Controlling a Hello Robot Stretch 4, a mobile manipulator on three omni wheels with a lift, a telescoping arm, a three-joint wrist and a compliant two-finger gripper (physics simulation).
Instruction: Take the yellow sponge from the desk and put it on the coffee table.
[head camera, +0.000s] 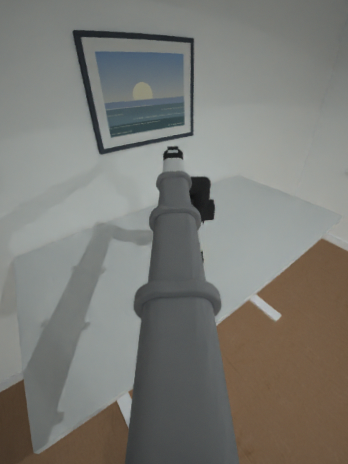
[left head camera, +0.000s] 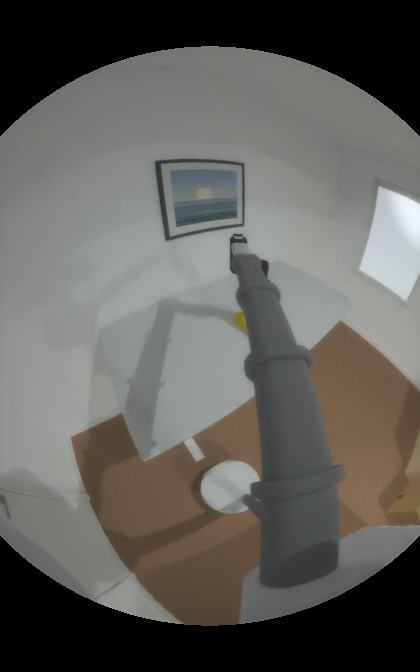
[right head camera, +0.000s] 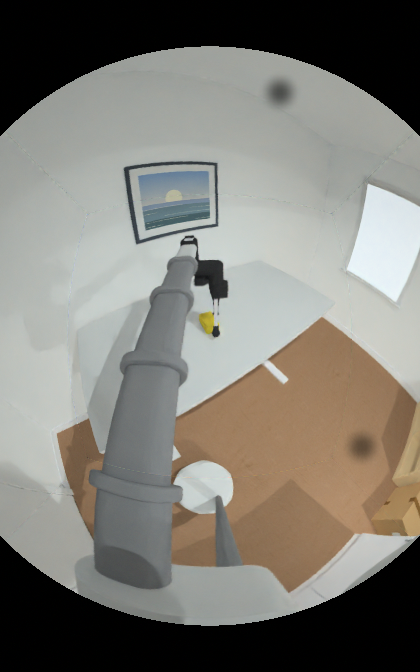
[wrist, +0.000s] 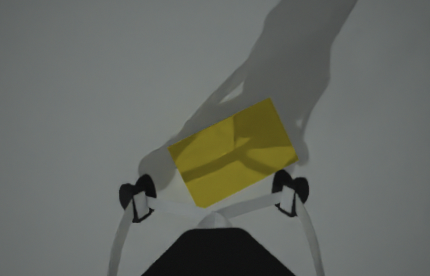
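The yellow sponge lies on the white desk. In the wrist view it is turned at a slant, its long side rising to the right, just beyond the fingertips. My gripper is open, with its two fingertips wide apart and nothing between them. The right fingertip is close to the sponge's lower right corner in the wrist view; whether they touch I cannot tell. In the left head view the arm hides part of the sponge and the fingers. I cannot identify the coffee table in these views.
A round white top stands in front of the desk, near the arm's base. A framed picture hangs on the wall behind the desk. A cardboard box is at the lower right.
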